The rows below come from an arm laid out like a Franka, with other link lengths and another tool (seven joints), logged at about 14 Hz.
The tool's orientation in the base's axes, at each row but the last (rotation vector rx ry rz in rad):
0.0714 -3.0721 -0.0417
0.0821 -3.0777 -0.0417
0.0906 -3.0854 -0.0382
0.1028 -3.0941 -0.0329
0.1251 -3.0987 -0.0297
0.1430 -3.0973 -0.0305
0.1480 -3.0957 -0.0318
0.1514 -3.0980 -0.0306
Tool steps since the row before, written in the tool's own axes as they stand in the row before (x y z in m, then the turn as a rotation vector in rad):
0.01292 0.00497 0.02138 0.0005 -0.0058 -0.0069
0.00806 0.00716 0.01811 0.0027 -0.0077 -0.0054
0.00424 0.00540 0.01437 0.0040 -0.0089 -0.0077
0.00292 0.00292 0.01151 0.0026 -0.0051 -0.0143
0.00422 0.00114 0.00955 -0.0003 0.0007 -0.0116
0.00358 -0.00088 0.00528 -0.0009 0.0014 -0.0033
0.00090 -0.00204 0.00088 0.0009 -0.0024 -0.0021
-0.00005 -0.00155 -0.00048 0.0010 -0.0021 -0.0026
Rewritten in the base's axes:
-0.01458 0.00490 -0.02031 0.0002 -0.0060 0.0067
-0.00955 0.00717 -0.01736 -0.0019 -0.0080 0.0053
-0.00533 0.00547 -0.01397 -0.0030 -0.0093 0.0077
-0.00364 0.00294 -0.01130 -0.0016 -0.0055 0.0143
-0.00469 0.00096 -0.00935 0.0007 0.0005 0.0116
-0.00370 -0.00111 -0.00515 0.0009 0.0014 0.0033
-0.00074 -0.00210 -0.00089 -0.0006 -0.0025 0.0021
0.00022 -0.00155 0.00044 -0.0007 -0.0022 0.0026

